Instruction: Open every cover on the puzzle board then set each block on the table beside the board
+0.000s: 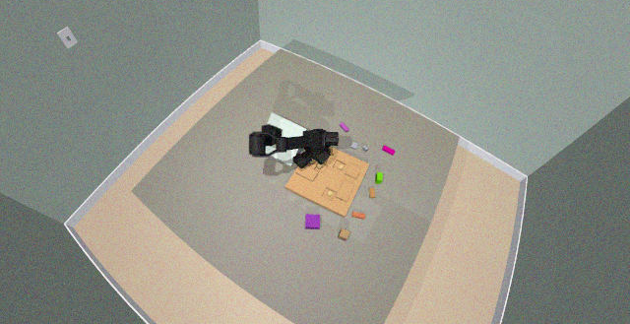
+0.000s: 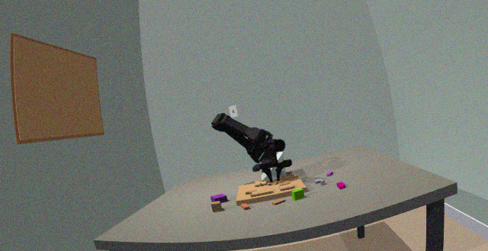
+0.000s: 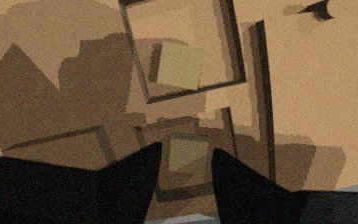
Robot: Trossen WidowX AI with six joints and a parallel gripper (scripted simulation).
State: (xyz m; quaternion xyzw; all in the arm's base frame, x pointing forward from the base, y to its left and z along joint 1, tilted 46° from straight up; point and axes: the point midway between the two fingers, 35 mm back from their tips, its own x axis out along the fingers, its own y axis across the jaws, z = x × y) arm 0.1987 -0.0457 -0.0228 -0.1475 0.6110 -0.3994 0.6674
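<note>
My gripper tip is 10 cm short of the tan puzzle board and 2 cm to the left of it. Also, from my gripper tip: grey block (21 cm ahead, 19 cm to the left, 1 cm below); then brown piece (32 cm ahead, 2 cm to the right, 1 cm below); then violet piece (6 cm ahead, 27 cm to the left, 1 cm below).
</note>
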